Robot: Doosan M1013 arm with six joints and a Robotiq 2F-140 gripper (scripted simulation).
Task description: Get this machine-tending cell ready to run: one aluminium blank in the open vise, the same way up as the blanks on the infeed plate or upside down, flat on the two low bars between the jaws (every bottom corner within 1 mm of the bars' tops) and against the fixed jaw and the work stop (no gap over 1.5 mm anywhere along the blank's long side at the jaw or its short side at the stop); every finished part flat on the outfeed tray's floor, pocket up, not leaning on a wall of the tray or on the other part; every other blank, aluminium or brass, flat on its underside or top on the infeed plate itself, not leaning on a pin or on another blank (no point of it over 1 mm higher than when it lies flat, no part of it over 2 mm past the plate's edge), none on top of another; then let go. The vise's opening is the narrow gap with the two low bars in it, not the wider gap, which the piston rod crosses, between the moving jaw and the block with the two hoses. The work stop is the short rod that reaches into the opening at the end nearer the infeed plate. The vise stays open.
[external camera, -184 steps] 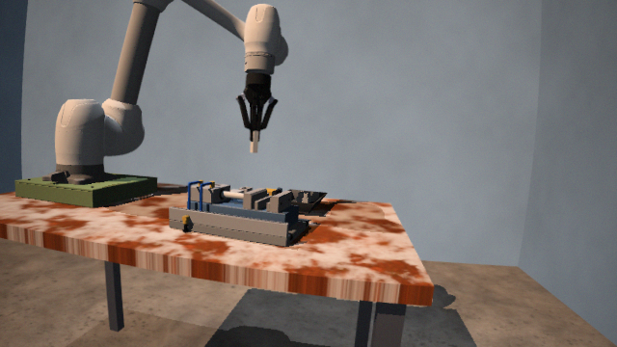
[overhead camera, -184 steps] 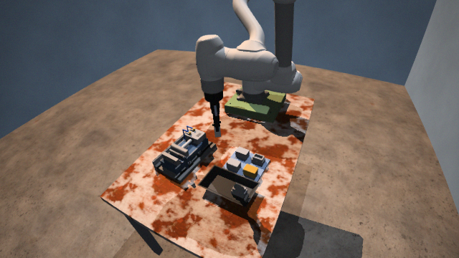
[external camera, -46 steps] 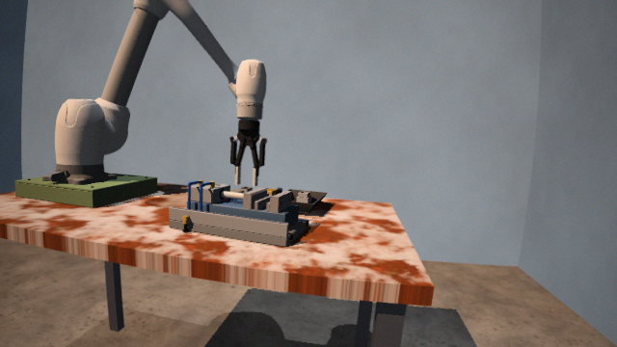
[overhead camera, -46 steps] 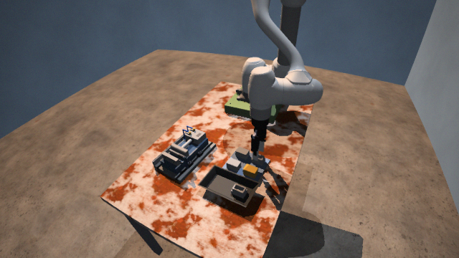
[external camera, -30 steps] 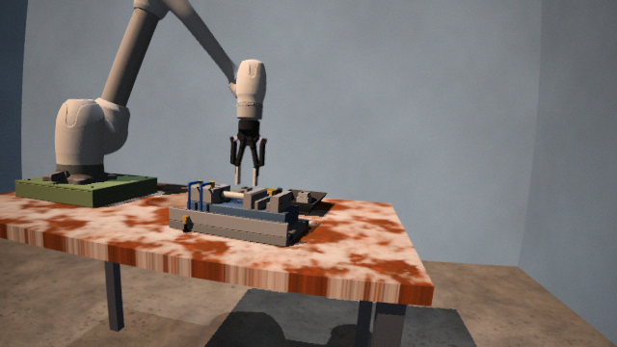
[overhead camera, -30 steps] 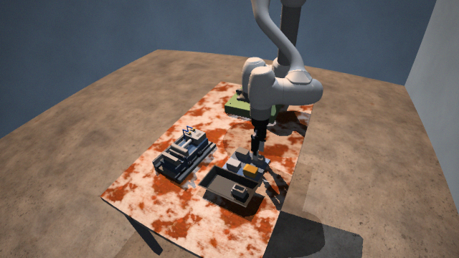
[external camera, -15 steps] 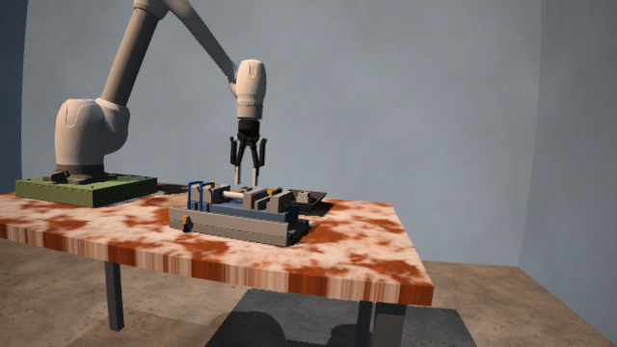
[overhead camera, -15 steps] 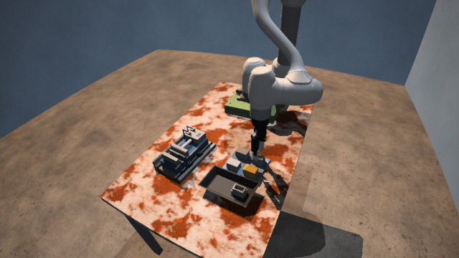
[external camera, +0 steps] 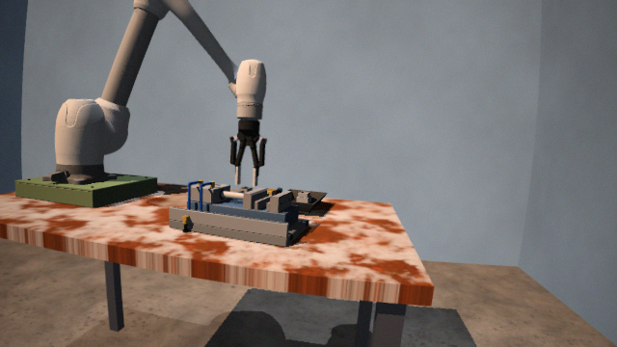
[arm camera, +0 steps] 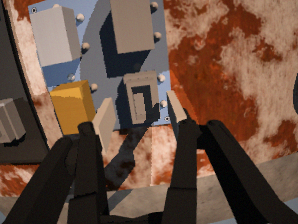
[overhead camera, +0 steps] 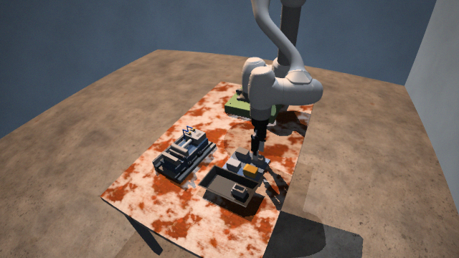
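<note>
Right now the infeed plate is 8 cm below my hand, 5 cm to the right of it and 4 cm ahead of it. Round my hand: brass blank (9 cm ahead, 6 cm below); aluminium blank (9 cm to the right, 8 cm ahead, 6 cm below); piston rod (35 cm to the right, 10 cm ahead).
</note>
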